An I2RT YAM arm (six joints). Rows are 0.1 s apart.
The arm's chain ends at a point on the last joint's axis. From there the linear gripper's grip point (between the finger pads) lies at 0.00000 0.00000 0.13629 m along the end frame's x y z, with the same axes.
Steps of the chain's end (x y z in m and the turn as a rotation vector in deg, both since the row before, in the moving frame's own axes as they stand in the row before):
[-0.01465, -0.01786, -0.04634, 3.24, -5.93, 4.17]
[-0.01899, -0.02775, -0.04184, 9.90, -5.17, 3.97]
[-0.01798, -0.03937, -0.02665, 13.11, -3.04, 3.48]
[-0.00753, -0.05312, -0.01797, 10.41, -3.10, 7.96]
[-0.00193, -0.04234, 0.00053, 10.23, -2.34, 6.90]
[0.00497, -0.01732, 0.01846, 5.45, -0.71, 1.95]
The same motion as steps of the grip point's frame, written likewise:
[-0.02843, -0.02605, -0.04729, 3.24, -5.93, 4.17]
[-0.03039, -0.05156, -0.04442, 9.90, -5.17, 3.97]
[-0.02420, -0.07047, -0.03039, 13.11, -3.04, 3.48]
[-0.01312, -0.07816, -0.02041, 10.41, -3.10, 7.96]
[-0.00599, -0.06681, -0.00175, 10.23, -2.34, 6.90]
[0.00350, -0.03029, 0.01783, 5.45, -0.71, 1.95]

